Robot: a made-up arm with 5 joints.
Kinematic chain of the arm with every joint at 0, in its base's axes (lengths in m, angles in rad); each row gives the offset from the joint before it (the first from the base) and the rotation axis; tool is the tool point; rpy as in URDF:
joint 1: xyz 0.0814 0 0.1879 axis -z
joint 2: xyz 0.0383 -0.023 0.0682 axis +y
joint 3: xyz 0.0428 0 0.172 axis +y
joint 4: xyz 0.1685 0 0.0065 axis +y
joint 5: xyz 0.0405 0.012 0 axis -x
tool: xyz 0 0 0 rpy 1.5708 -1.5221 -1.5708
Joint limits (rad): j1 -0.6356..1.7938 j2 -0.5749..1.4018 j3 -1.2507..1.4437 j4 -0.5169..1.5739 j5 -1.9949..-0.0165
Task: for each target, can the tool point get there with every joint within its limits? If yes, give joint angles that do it. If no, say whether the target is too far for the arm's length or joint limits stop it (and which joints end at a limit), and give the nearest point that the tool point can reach.
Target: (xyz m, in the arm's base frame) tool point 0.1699 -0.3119 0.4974
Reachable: yes | joints 1.2605 0.3912 -0.9399 0.4215 -0.6534
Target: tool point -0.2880 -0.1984 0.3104
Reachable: no: joint limits stop it (at a limit: joint 1) | nearest point 0.0098 -0.2659 0.3104 | short by 0.305 m
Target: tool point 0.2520 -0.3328 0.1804
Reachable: yes | joints 1.0677 1.1247 -0.6457 0.8587 -0.7340
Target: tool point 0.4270 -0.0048 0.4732
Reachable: yes | joints -0.0178 0.4643 -0.8069 -0.1671 -1.4368
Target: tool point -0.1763 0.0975 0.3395
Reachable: no: joint limits stop it (at a limit: joint 1, joint 2, joint 3, joint 4) | nearest point 0.0566 -0.0595 0.2732 | short by 0.289 m
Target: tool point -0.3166 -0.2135 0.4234
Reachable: no: too far | nearest point 0.0052 -0.2865 0.4234 | short by 0.330 m
